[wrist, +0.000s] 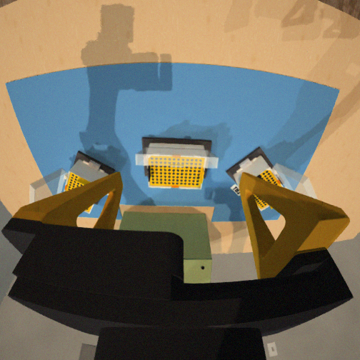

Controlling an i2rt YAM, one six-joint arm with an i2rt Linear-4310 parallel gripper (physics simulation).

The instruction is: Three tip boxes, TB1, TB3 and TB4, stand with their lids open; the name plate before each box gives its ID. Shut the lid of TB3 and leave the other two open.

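The middle tip box, TB3 (176, 175), shows its yellow tip rack. Its clear lid (142, 159) is open and shows nearly edge-on as a narrow band across the rack's far part. Its name plate does not show. The left box, TB4 (75, 184), has its clear lid (45, 187) open outward to the left; a finger hides part of the box. The right box, TB1 (270, 177), has its clear lid (296, 176) open outward to the right, with its name plate (235, 190) partly visible. My gripper (180, 178) is open and empty, its fingertips apart on either side of TB3 in the view.
The boxes stand on a blue mat (240, 100) on a wooden table (200, 35). A green block-shaped body (165, 222) stands at the near edge, between my fingers in the view and partly hidden by the gripper body. Arm shadows fall across the mat.
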